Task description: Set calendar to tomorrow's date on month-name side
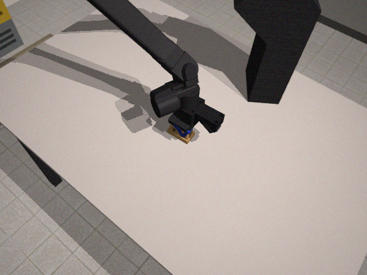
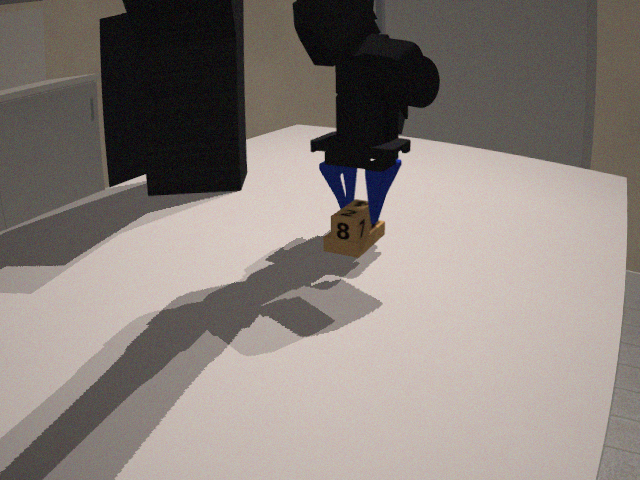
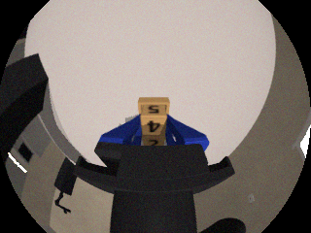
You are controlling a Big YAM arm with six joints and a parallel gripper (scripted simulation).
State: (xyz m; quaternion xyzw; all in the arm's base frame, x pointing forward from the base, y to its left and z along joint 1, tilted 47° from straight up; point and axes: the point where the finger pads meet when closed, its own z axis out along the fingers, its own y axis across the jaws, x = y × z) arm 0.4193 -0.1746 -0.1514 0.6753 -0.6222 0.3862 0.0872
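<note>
Now: hand 2 cm to the left of the wooden tray and 2 cm above it. Round my hand: wooden digit cube 3 cm to the right.
</note>
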